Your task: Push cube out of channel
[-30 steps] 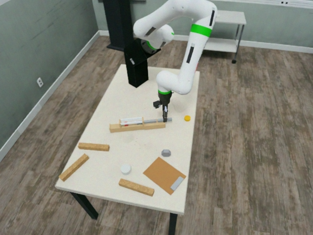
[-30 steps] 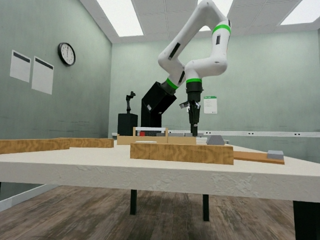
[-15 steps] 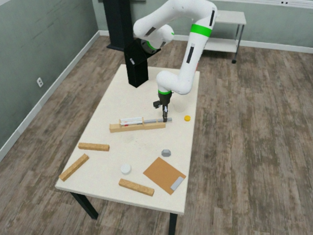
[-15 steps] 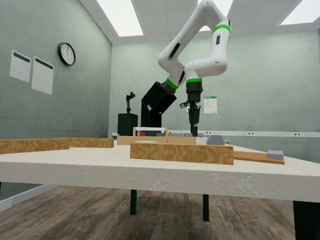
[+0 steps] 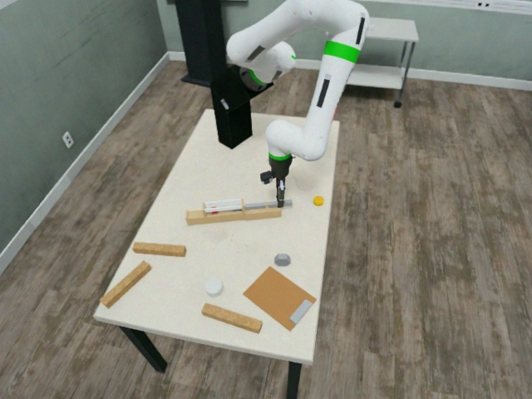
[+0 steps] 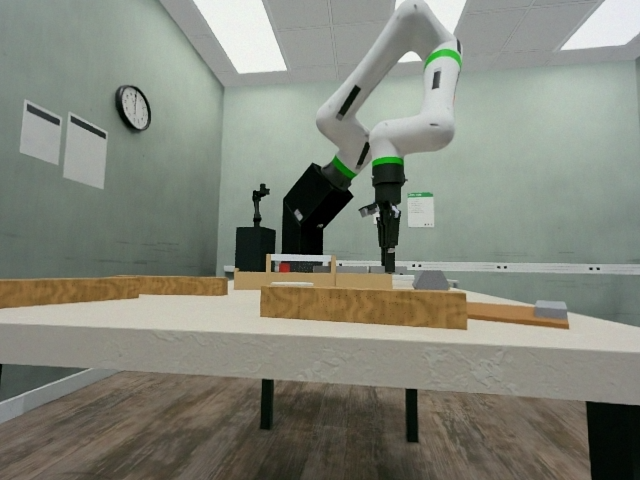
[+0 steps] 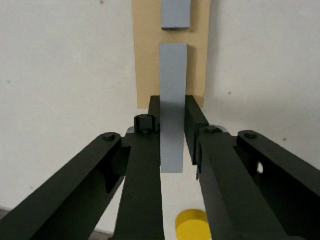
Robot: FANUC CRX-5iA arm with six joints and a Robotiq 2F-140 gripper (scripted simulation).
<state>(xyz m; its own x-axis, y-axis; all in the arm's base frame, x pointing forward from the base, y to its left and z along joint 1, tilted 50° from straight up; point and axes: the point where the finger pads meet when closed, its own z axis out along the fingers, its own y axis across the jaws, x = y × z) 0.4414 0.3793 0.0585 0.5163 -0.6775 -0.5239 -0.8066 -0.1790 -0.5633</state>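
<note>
The flat grey stick lies 3 cm below my hand. Also, from my hand: channel 21 cm to the right, 14 cm ahead, 3 cm below; then yellow disc 14 cm to the left, 13 cm behind, 7 cm below; then grey hexagonal piece 25 cm ahead, 13 cm to the left, 6 cm below.
</note>
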